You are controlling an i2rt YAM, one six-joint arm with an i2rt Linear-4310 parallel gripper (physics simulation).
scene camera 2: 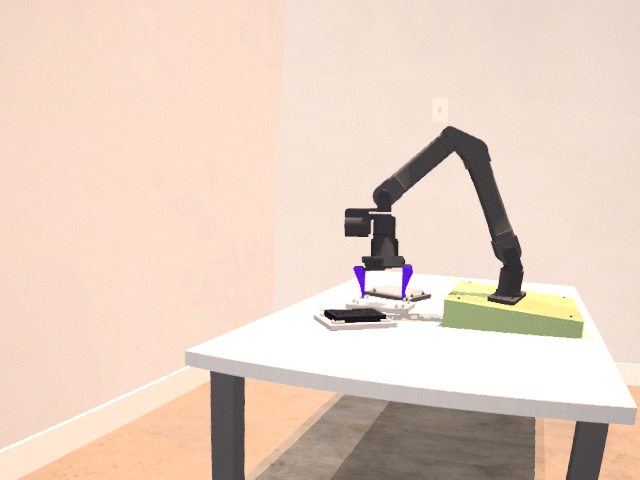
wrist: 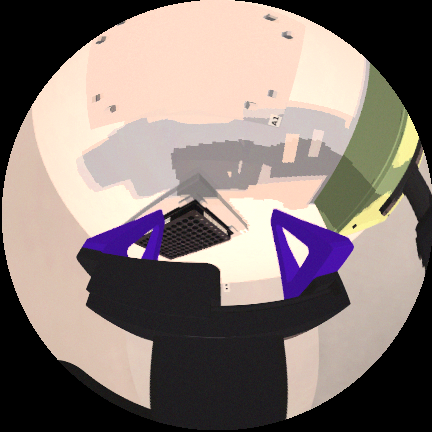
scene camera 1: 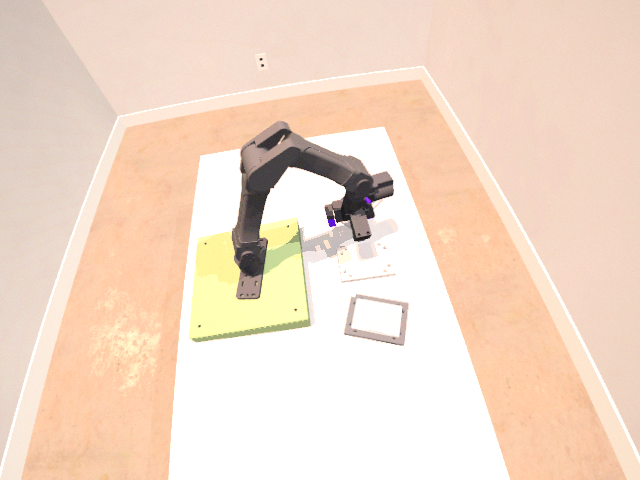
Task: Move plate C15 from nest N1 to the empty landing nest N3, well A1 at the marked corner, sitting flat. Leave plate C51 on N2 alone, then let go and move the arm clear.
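Observation:
A black well plate [scene camera 2: 354, 314] [wrist: 187, 234] sits on a white nest [scene camera 2: 361, 326], turned diagonally in the wrist view; the arm hides it in scene camera 1. An empty white nest [scene camera 1: 361, 272] [scene camera 2: 379, 306] [wrist: 195, 65] is in the middle, an A1 tag [wrist: 274, 120] by one corner. A white plate [scene camera 1: 377, 316] [scene camera 2: 397, 290] sits on a grey nest [scene camera 1: 374, 338] [scene camera 2: 421, 297]. Plate numbers are not legible. My gripper [scene camera 2: 383, 297] [wrist: 217, 214] is open and empty, fingers pointing down, low above the table, behind the black plate in scene camera 2.
The arm stands on a yellow-green base block [scene camera 1: 279, 299] [scene camera 2: 511, 322] [wrist: 345, 175] beside the nests on the white table [scene camera 1: 320, 403] [scene camera 2: 439, 361]. The arm's shadow falls across the empty nest and the table around it. Walls stand beyond the table.

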